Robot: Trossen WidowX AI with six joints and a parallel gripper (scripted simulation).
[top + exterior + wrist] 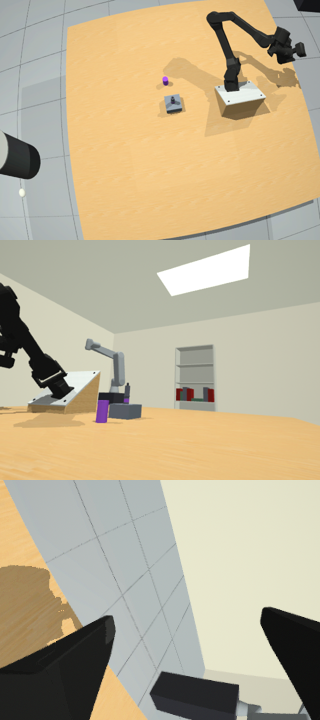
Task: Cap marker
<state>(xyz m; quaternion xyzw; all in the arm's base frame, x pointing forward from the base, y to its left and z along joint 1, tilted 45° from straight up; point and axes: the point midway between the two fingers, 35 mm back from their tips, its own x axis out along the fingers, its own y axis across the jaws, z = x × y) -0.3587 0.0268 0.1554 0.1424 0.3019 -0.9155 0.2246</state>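
The purple cap lies 690 mm ahead of my gripper tip and 200 mm below it. From my gripper tip the other things lie so: holder block (670 mm ahead, 200 mm below, 120 mm to the left).
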